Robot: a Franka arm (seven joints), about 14 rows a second.
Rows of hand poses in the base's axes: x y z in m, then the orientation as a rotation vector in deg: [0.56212 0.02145 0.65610 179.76 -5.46 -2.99]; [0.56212 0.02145 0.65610 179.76 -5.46 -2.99]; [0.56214 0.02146 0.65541 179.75 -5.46 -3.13]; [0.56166 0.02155 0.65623 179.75 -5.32 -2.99]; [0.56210 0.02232 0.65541 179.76 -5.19 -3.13]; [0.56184 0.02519 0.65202 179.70 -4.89 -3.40]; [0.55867 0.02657 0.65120 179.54 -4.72 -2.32]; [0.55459 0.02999 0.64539 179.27 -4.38 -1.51]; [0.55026 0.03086 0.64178 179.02 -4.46 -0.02]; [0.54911 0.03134 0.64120 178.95 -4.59 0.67]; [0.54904 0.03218 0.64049 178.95 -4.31 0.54]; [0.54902 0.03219 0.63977 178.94 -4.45 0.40]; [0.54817 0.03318 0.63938 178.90 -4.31 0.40]
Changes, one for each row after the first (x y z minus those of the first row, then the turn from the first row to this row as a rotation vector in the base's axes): [0.00000 0.00000 0.00000 0.00 0.00 0.00]; [0.00002 0.00001 -0.00069 0.00 0.09 0.00]; [-0.00046 0.00010 0.00013 -0.01 0.00 0.09]; [-0.00002 0.00087 -0.00069 0.00 0.09 0.17]; [-0.00028 0.00374 -0.00408 -0.06 0.26 0.36]; [-0.00345 0.00512 -0.00490 -0.26 -0.42 0.47]; [-0.00753 0.00854 -0.01071 -0.55 -0.92 0.69]; [-0.01186 0.00941 -0.01432 -0.84 -1.87 0.64]; [-0.01301 0.00989 -0.01490 -0.92 -2.31 0.56]; [-0.01308 0.01073 -0.01561 -0.92 -2.22 0.74]; [-0.01310 0.01074 -0.01633 -0.93 -2.13 0.65]; [-0.01395 0.01173 -0.01672 -0.97 -2.13 0.74]
